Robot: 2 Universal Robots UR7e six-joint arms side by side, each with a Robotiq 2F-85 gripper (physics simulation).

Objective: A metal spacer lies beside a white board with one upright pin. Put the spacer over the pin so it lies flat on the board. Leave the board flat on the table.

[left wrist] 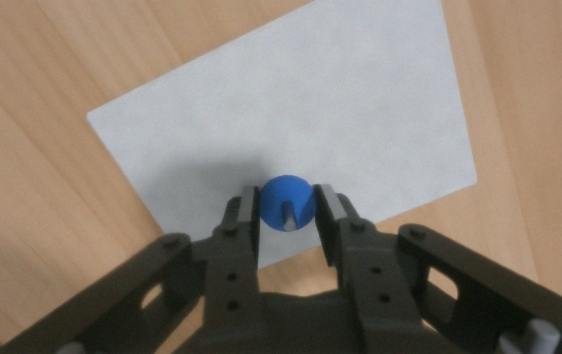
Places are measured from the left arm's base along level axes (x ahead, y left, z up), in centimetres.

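Where they show: left gripper, between the fingertips: (287,202).
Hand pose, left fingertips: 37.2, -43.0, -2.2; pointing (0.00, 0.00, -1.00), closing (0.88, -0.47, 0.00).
After its pixels a point has its place, as x, y, z.
The spacer (273,201) @(36.7, -42.5, -1.7), a round disc with a blue top face, is between the fingertips of my left gripper (287,202) @(37.2, -43.0, -2.2) in the left wrist view. My left gripper is shut on it from both sides. The grey pin (289,219) @(37.3, -42.7, 0.2) shows at the spacer's middle and sticks up through its hole, its tip towards the lower edge of the disc. The white board (350,110) @(41.9, -40.5, -2.3) lies under the spacer and reaches up and right of it. I cannot tell whether the spacer's underside touches the board. My right gripper does not show.
The light wooden table (65,175) @(27.5, -36.5, -3.8) surrounds the board. A soft shadow falls on the board to the left of the fingertips. The board's lower edge passes beneath my left gripper's fingers.
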